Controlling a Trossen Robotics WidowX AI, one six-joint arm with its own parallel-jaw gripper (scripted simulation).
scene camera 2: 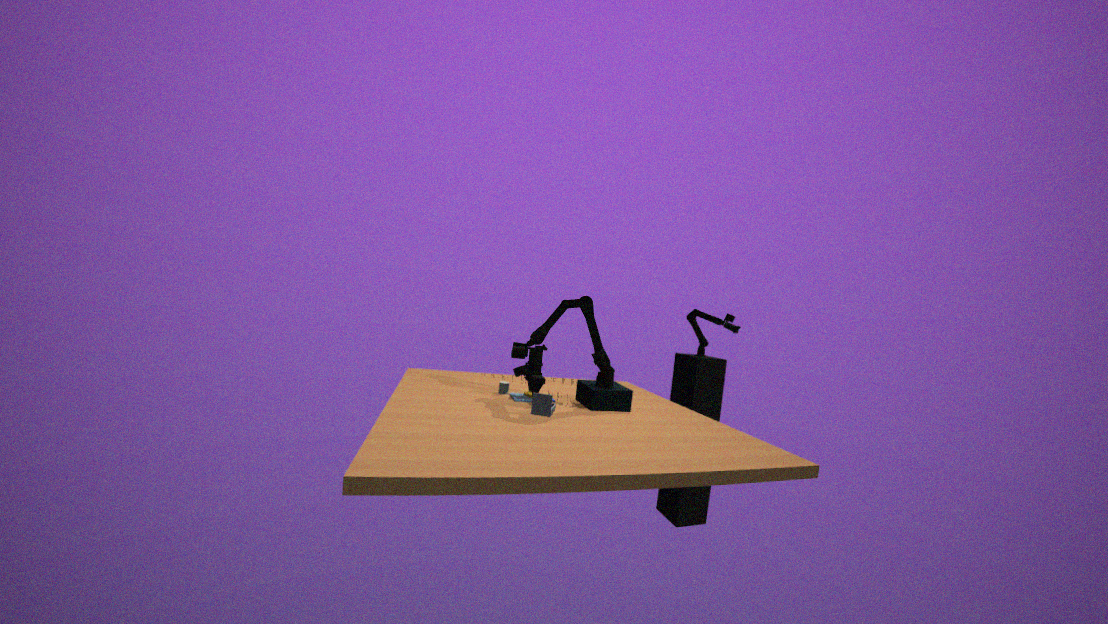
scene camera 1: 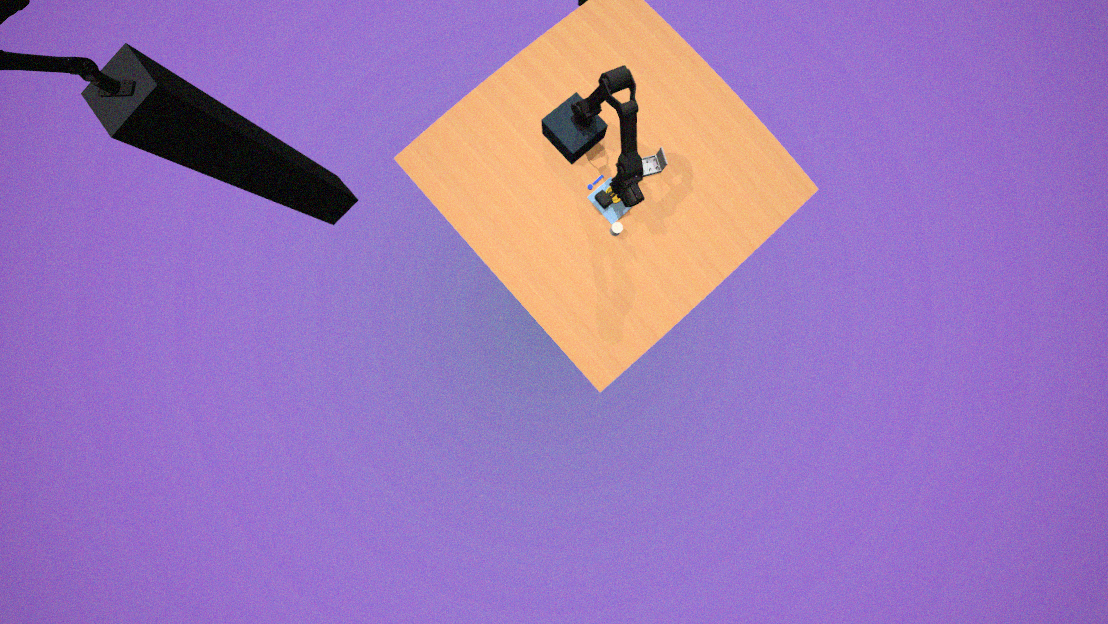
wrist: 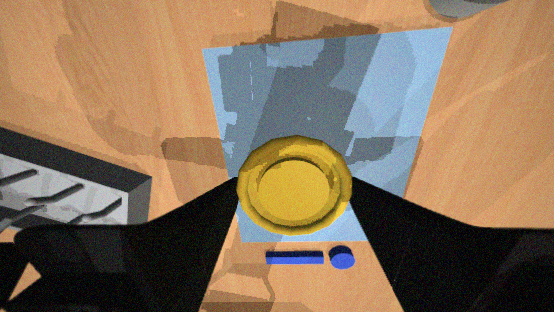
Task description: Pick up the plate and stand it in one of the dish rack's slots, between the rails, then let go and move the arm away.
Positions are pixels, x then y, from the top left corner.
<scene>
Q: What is my gripper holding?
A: A yellow plate.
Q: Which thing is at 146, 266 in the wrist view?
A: My gripper.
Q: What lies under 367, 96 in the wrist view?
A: A light blue mat.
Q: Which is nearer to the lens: the yellow plate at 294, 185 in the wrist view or the dish rack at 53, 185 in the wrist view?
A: The yellow plate.
</scene>
